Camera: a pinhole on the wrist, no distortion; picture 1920 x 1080 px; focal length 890.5 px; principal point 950.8 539.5 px. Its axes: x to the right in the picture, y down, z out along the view. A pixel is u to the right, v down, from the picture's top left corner.
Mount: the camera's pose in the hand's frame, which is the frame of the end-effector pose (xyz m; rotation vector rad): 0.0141 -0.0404 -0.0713 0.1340 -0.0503 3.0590
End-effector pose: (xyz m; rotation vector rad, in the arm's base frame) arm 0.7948 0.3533 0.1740 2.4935 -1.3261 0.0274
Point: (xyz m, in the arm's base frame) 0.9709 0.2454 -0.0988
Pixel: 680 788
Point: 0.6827 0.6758 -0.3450
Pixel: 1830 919
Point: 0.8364 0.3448 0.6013
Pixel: behind the camera
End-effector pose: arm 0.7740 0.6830 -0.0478 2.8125 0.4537 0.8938
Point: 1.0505 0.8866 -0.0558
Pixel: 76 748
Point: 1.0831 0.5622 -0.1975
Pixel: 819 45
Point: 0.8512 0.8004 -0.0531
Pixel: 404 851
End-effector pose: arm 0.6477 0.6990 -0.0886 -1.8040 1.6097 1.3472
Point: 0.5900 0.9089 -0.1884
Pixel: 1154 512
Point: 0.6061 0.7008 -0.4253
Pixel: 146 531
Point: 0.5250 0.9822 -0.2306
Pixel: 1124 455
